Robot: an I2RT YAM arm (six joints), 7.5 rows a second.
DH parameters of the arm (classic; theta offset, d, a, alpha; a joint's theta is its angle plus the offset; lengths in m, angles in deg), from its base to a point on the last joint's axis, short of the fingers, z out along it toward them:
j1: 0 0.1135 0.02 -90
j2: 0 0 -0.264 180
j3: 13.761 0 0.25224 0
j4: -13.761 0 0.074 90
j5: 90 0 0 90
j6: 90 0.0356 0 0
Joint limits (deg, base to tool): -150..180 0..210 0..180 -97..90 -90..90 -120..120
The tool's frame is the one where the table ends.
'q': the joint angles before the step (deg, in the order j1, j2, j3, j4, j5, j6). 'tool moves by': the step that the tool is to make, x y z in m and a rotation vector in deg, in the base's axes. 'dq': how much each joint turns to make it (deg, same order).
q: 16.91, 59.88, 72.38, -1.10, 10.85, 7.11
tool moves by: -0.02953, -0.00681, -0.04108, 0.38, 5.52, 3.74
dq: 0.00, -9.29, -10.86, -4.01, -3.41, 2.54
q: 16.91, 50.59, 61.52, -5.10, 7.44, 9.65
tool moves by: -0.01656, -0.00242, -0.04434, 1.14, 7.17, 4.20
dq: 0.00, -6.51, -9.22, -4.14, -4.07, 3.36
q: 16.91, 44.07, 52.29, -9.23, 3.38, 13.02
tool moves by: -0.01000, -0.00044, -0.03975, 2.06, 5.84, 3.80
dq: 0.00, -4.67, -8.06, -1.68, -4.02, 3.43
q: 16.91, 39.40, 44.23, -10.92, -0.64, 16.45
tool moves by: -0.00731, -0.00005, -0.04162, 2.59, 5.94, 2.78
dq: -0.01, -3.91, -8.24, -0.45, -3.38, 3.75
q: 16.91, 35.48, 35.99, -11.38, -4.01, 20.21
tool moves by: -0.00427, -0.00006, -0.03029, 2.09, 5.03, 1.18
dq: 0.00, -2.16, -5.60, -0.50, -1.92, 3.12
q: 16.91, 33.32, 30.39, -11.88, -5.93, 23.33
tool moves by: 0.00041, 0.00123, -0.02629, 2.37, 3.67, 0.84
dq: 0.00, -0.35, -5.05, 2.23, -1.73, 2.99
